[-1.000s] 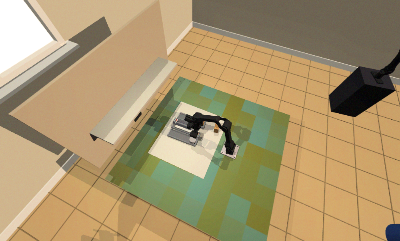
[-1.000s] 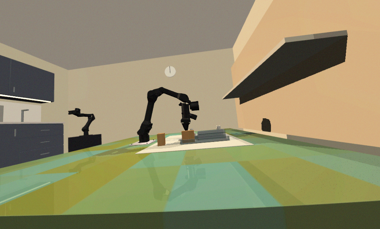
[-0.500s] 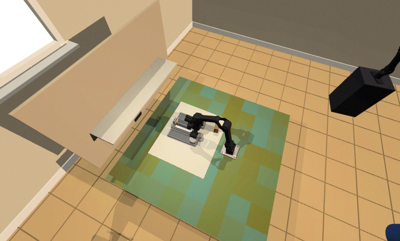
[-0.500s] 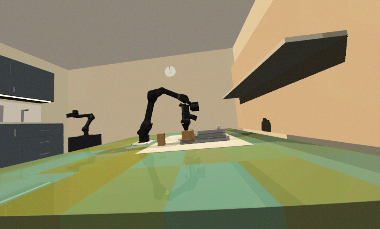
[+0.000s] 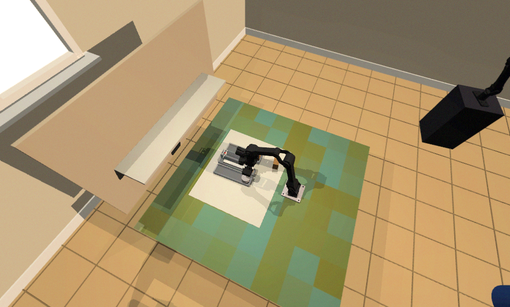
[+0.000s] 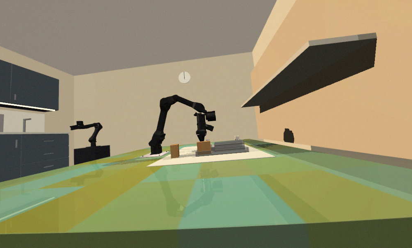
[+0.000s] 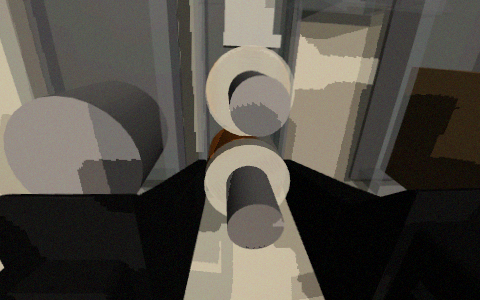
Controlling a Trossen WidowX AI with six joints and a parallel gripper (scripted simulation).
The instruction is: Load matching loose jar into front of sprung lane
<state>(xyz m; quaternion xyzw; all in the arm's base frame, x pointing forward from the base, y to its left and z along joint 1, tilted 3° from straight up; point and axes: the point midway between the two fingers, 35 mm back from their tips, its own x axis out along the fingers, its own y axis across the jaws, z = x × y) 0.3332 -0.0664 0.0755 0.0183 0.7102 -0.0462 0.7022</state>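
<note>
Now: gripper tip 20 mm short of the wide grey cylinder, 80 mm to the right of it and 10 mm above it. Also, from my gripper tip: wall shelf (500 mm ahead, 40 mm to the right, 330 mm above); then lane rack (140 mm ahead, 40 mm to the right, 20 mm below); then brown box (130 mm to the right).
</note>
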